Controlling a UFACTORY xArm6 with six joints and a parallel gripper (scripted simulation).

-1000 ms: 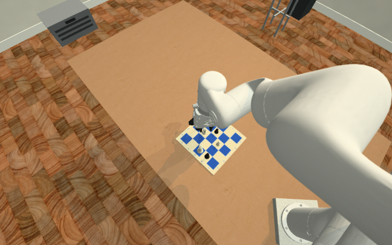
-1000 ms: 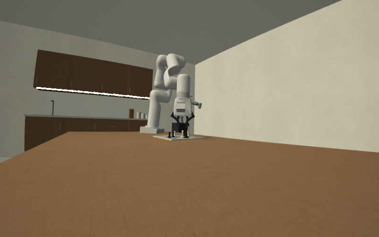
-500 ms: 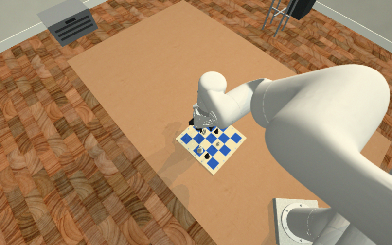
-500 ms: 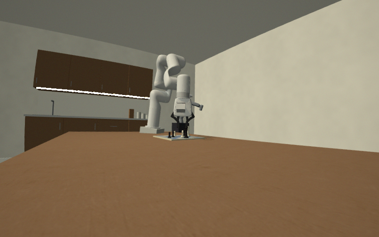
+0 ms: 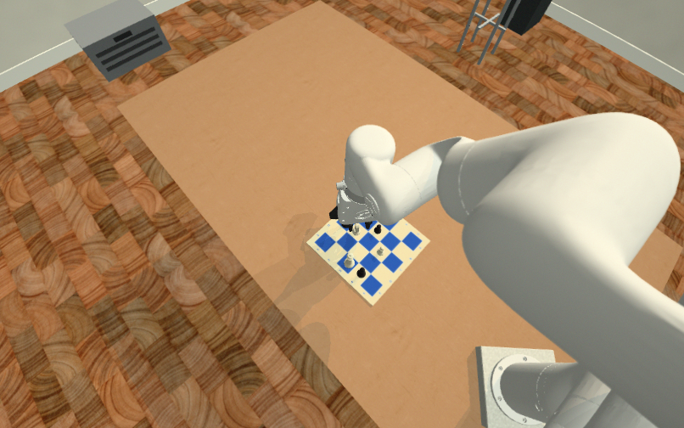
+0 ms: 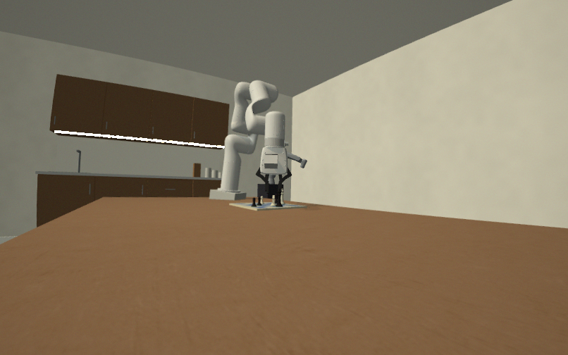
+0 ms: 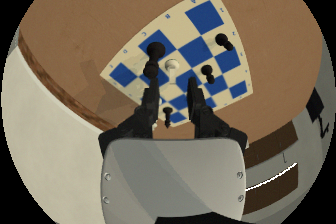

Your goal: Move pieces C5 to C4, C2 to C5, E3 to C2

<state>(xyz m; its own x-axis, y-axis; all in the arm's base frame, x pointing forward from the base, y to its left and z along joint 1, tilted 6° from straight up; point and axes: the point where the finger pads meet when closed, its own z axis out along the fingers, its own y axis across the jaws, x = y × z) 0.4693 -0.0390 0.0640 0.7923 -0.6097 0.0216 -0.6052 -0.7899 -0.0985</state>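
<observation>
The blue-and-cream chessboard is 4 cm behind my hand and 7 cm below it. Round my hand: white pawn 8 cm behind, 5 cm below; then white chess piece 4 cm behind, 7 cm to the left, 3 cm below; then black pawn 8 cm behind, 7 cm to the left, 4 cm below.
</observation>
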